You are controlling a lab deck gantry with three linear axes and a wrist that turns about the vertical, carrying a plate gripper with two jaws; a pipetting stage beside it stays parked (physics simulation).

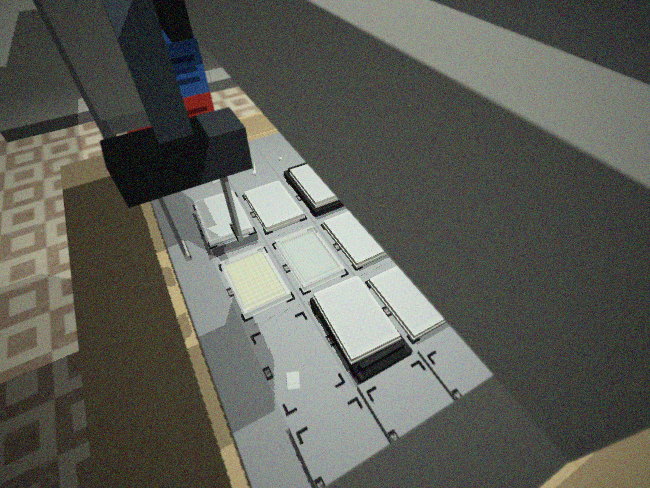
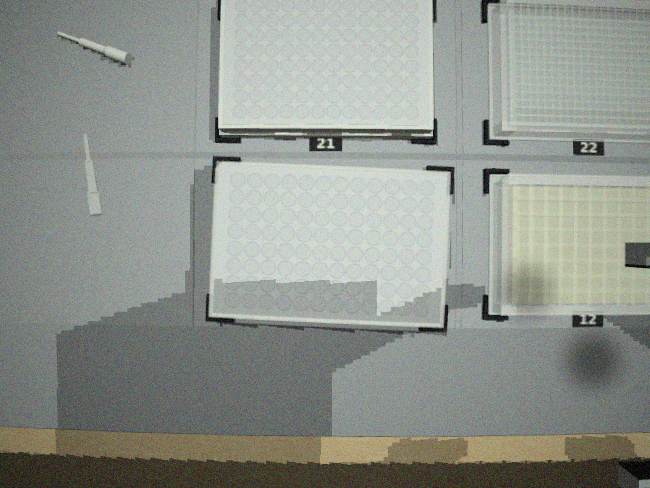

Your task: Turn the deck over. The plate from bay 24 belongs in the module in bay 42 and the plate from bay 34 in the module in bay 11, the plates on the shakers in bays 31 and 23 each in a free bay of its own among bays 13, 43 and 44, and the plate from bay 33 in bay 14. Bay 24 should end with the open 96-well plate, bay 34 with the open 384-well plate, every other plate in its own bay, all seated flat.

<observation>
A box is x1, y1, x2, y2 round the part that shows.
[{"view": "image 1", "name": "gripper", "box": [100, 107, 252, 261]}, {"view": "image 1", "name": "yellow open 96-well plate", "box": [221, 246, 292, 318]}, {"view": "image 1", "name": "open 384-well plate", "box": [274, 226, 345, 292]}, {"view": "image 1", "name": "white lidded plate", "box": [194, 190, 253, 246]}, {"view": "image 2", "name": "open 384-well plate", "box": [487, 0, 649, 143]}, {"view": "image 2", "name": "white lidded plate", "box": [208, 161, 450, 327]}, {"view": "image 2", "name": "pipette tip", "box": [83, 134, 102, 215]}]
</observation>
